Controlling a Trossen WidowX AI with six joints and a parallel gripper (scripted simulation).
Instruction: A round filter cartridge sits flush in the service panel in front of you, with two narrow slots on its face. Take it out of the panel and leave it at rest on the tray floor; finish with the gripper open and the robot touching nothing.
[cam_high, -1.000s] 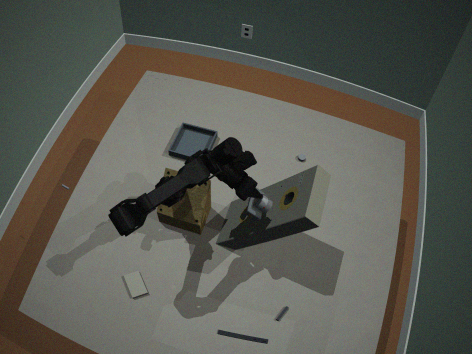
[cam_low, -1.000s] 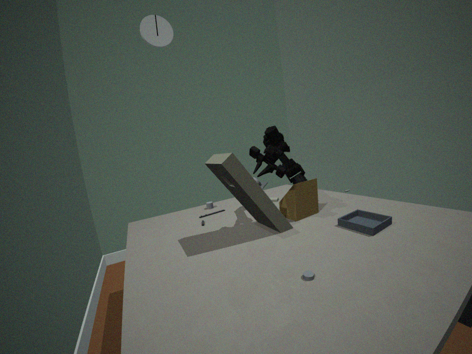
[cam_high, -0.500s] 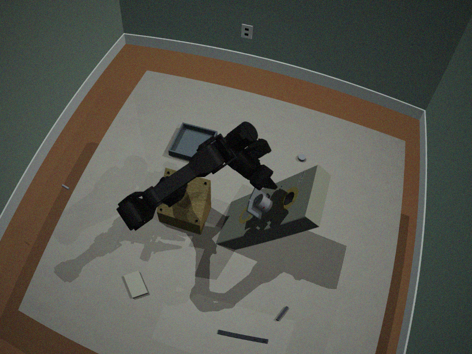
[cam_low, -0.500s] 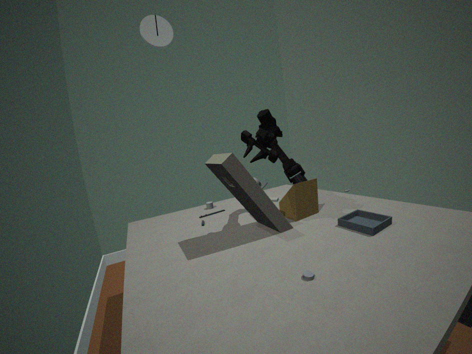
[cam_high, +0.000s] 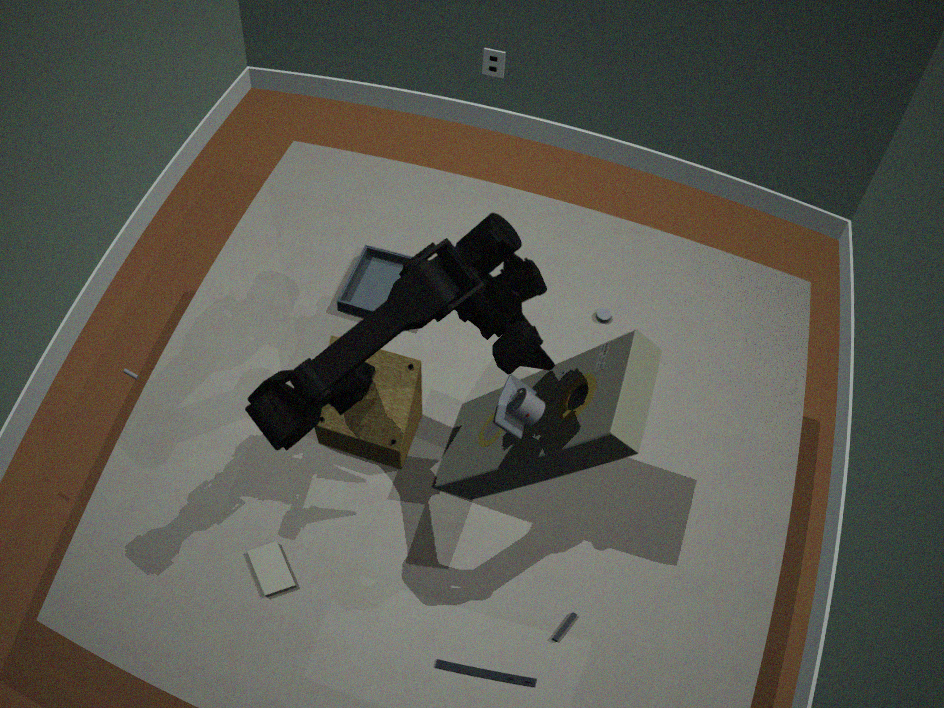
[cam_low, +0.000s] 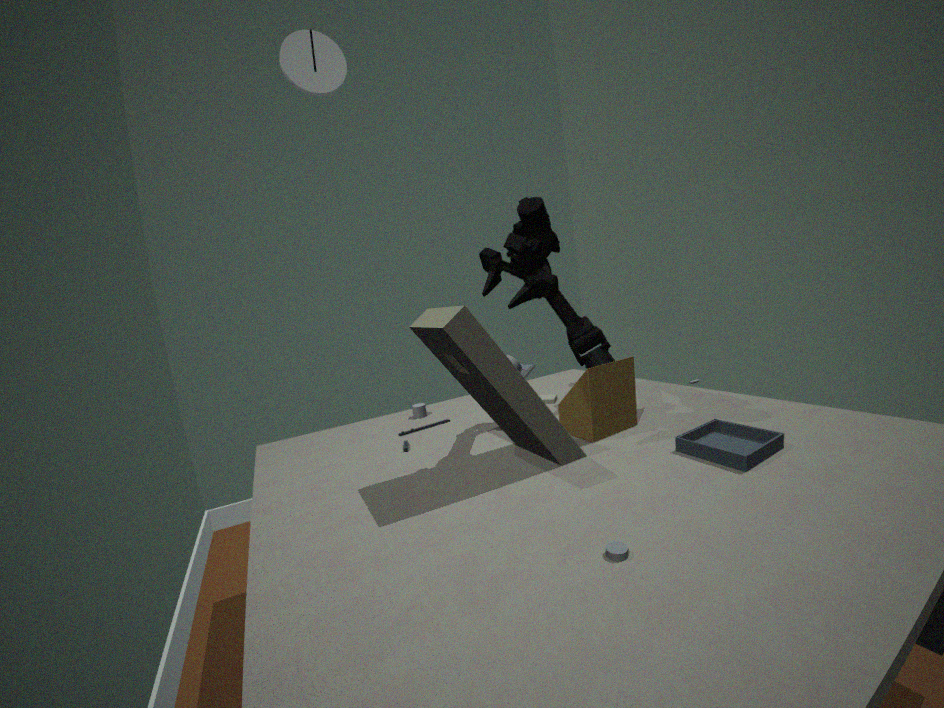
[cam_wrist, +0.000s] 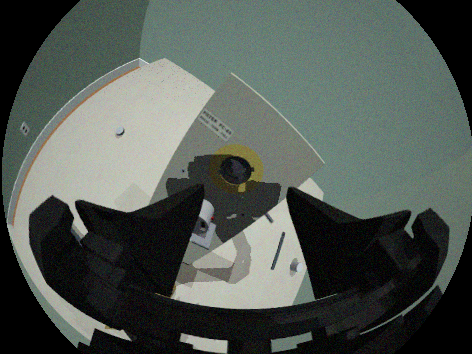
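My gripper tip is now 140 mm above the round filter cartridge, 20 mm past it and 10 mm to the left of it. The rest, counted from my gripper tip: blue-grey tray 390 mm behind, 350 mm below, 230 mm to the left; white block 390 mm to the right, 350 mm below, 300 mm behind; short dark bar 360 mm below, 260 mm to the right, 190 mm ahead.
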